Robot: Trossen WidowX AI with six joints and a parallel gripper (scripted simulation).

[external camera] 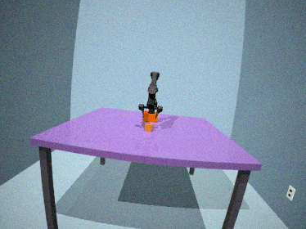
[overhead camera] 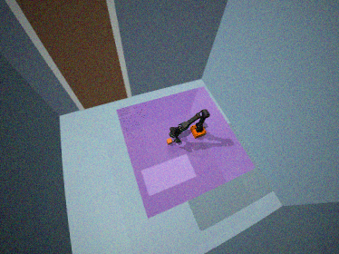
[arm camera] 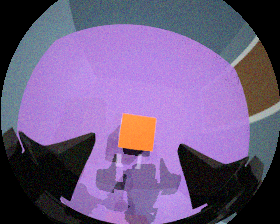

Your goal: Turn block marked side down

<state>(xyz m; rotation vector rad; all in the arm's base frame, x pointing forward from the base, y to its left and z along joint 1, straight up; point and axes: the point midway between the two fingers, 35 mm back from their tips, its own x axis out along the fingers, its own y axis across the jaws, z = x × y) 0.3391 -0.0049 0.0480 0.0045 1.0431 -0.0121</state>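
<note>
Now: gripper tip 70 mm above the block.
</note>
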